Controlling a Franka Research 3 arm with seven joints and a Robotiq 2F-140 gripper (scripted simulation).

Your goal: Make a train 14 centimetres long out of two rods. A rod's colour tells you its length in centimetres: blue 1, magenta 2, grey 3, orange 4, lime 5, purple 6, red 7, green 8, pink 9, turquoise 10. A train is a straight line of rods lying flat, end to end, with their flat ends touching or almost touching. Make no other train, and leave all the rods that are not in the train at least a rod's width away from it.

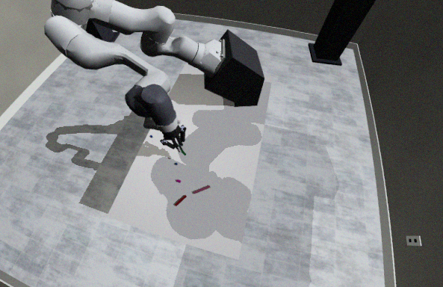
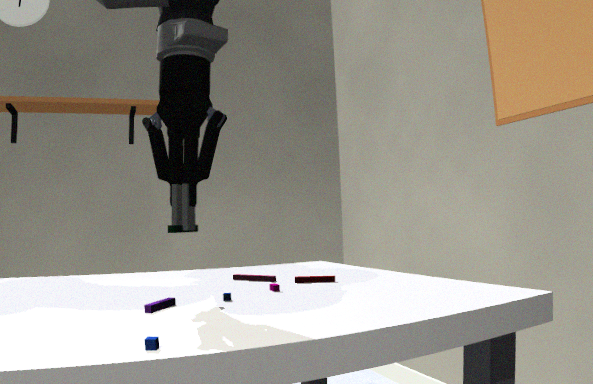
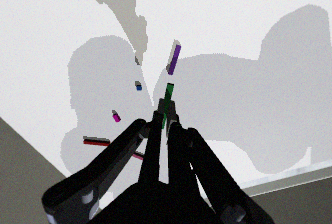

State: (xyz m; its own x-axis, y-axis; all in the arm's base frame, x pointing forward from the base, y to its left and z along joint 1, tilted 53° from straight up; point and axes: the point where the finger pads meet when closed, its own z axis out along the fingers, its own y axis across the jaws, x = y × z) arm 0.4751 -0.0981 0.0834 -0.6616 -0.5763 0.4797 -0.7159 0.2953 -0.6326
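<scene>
My gripper is now 13 cm above the purple rod, 5 cm to the left of it and 5 cm past it. Round my hand: pink rod (17 cm ahead, 13 cm to the left, 13 cm below); magenta rod (14 cm ahead, 13 cm below); green rod (3 cm below).
</scene>
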